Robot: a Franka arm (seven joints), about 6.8 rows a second.
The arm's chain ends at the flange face. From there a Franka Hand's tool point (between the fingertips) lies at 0.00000 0.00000 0.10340 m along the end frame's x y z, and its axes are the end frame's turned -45 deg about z.
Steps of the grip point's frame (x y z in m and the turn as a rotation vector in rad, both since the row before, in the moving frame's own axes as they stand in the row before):
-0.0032 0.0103 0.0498 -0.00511 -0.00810 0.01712
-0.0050 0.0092 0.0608 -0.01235 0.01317 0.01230
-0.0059 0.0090 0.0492 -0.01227 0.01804 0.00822
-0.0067 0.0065 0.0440 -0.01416 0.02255 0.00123
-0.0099 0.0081 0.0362 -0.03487 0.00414 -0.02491
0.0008 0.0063 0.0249 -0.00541 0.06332 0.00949
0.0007 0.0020 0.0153 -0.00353 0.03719 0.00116
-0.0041 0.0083 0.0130 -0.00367 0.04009 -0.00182
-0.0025 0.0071 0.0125 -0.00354 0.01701 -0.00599
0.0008 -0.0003 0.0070 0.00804 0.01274 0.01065
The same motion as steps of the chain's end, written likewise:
0.0052 0.0086 0.0498 -0.00934 -0.00211 0.01712
0.0011 0.0101 0.0608 0.00058 0.01805 0.01230
0.0000 0.0109 0.0492 0.00408 0.02143 0.00822
-0.0028 0.0099 0.0440 0.00593 0.02596 0.00123
-0.0042 0.0105 0.0363 -0.02173 0.02758 -0.02491
0.0000 0.0081 0.0251 0.04095 0.04860 0.00949
-0.0011 0.0034 0.0154 0.02380 0.02879 0.00116
-0.0002 0.0114 0.0131 0.02575 0.03094 -0.00182
0.0018 0.0078 0.0125 0.00952 0.01453 -0.00599
0.0000 0.0007 0.0070 0.01469 0.00332 0.01065

